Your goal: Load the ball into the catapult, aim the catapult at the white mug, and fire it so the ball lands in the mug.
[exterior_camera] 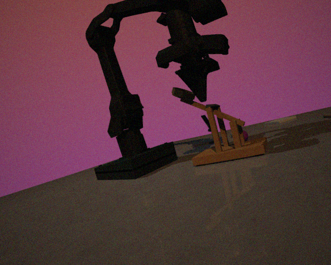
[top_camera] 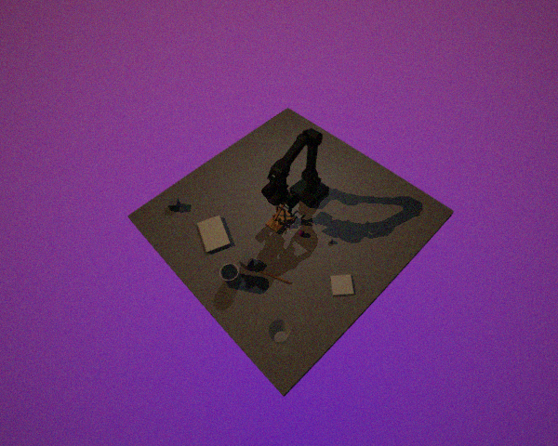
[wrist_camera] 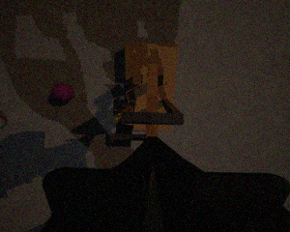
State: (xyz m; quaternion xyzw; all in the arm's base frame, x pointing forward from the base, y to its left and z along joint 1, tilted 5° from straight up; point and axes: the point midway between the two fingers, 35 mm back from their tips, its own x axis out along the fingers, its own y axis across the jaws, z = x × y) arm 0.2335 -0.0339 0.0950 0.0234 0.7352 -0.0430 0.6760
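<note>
Now: the orange wooden catapult 4 cm below my gripper tip and 2 cm to the left of it. Round my gripper tip: ball 14 cm to the left, 10 cm below, 4 cm ahead; then flat box 30 cm ahead, 25 cm to the right, 11 cm below; then thin stick 32 cm ahead, 17 cm to the left, 12 cm below.
</note>
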